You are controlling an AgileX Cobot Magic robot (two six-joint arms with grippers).
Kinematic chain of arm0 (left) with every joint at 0, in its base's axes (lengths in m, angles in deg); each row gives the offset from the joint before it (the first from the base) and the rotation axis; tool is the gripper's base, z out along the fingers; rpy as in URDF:
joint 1: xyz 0 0 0.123 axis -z
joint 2: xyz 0 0 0 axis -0.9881 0.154 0
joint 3: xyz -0.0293 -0.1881 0.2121 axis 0.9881 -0.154 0
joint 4: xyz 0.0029 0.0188 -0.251 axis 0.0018 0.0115 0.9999
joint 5: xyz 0 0 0 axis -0.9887 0.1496 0
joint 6: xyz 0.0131 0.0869 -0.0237 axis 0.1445 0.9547 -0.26
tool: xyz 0 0 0 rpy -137.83 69.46 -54.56
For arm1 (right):
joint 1: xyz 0 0 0.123 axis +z
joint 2: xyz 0 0 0 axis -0.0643 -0.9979 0
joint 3: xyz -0.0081 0.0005 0.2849 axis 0.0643 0.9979 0
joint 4: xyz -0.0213 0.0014 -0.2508 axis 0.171 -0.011 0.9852
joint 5: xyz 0 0 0 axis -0.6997 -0.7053 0.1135
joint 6: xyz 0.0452 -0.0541 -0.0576 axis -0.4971 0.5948 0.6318
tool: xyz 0 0 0 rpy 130.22 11.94 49.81
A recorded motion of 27 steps. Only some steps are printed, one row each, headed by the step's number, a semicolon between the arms.
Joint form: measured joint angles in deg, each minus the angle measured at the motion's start. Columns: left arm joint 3, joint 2, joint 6, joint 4, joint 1, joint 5; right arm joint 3, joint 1, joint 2, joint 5, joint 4, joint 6.
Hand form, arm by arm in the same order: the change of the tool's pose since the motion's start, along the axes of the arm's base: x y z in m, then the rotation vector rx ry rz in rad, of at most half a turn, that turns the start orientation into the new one. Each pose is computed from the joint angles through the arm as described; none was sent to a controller.
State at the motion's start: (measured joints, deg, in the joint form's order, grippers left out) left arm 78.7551 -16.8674 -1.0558 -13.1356 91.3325 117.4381; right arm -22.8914 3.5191 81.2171 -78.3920 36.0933 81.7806
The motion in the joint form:
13: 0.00 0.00 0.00 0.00 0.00 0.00; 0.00 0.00 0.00 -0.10 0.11 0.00
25: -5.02 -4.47 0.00 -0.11 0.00 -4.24; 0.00 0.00 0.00 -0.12 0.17 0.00
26: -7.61 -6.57 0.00 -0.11 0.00 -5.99; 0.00 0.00 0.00 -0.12 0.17 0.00
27: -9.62 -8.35 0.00 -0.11 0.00 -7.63; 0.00 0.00 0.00 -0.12 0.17 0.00
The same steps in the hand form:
13: 0.0000 0.0000 0.0000 0.0000 0.0000 0.0000; 0.0000 0.0000 -0.0002 -0.0019 0.0017 0.0000
25: -0.0071 0.0002 -0.0171 -0.0079 -0.0621 -0.0164; -0.0001 -0.0001 -0.0002 -0.0030 0.0021 0.0000
26: -0.0102 0.0003 -0.0270 -0.0112 -0.0831 -0.0232; -0.0001 -0.0001 -0.0002 -0.0030 0.0021 0.0000
27: -0.0125 0.0002 -0.0343 -0.0150 -0.1067 -0.0296; -0.0001 -0.0001 -0.0002 -0.0030 0.0021 0.0000

